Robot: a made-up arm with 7 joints.
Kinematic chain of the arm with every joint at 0, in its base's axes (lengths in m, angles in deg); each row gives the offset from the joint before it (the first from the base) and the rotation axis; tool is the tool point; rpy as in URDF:
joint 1: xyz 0 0 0.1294 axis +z
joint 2: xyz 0 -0.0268 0.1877 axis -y
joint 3: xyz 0 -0.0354 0.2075 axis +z
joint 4: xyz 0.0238 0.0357 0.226 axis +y
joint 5: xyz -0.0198 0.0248 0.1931 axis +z
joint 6: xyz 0 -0.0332 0.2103 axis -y
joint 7: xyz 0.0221 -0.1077 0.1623 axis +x
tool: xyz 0 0 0 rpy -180 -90 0
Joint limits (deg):
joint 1: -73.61..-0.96
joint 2: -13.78..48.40
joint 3: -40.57..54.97
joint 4: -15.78..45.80
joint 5: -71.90..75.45
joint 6: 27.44..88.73
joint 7: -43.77..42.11
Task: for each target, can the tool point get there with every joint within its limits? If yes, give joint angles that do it. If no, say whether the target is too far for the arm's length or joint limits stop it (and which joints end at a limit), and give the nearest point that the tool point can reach.
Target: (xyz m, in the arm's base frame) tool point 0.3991 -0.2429 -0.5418
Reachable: no: joint limits stop it (at a limit: joint 2, joint 4, joint 5, joint 6) | nearest point 0.4767 -0.2901 0.8791 | short by 1.424 m
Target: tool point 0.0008 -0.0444 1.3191
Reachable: yes | joints -33.53 -3.60 -11.84 11.57 -43.66 39.05 -14.60
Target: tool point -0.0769 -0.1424 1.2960
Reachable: yes | joints -27.75 1.70 6.32 4.22 21.58 39.33 -16.31
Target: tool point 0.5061 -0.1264 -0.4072
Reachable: no: joint limits stop it (at a limit: joint 2, joint 4, joint 5, joint 6) | nearest point 0.5423 -0.1354 0.8790 | short by 1.287 m
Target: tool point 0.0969 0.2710 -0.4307
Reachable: no: joint limits stop it (at a limit: joint 1, joint 2, joint 4, joint 6) | nearest point -0.1861 0.7735 0.6025 | short by 1.183 m
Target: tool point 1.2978 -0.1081 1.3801
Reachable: no: too far | nearest point 0.6220 -0.0832 1.0068 | short by 0.773 m
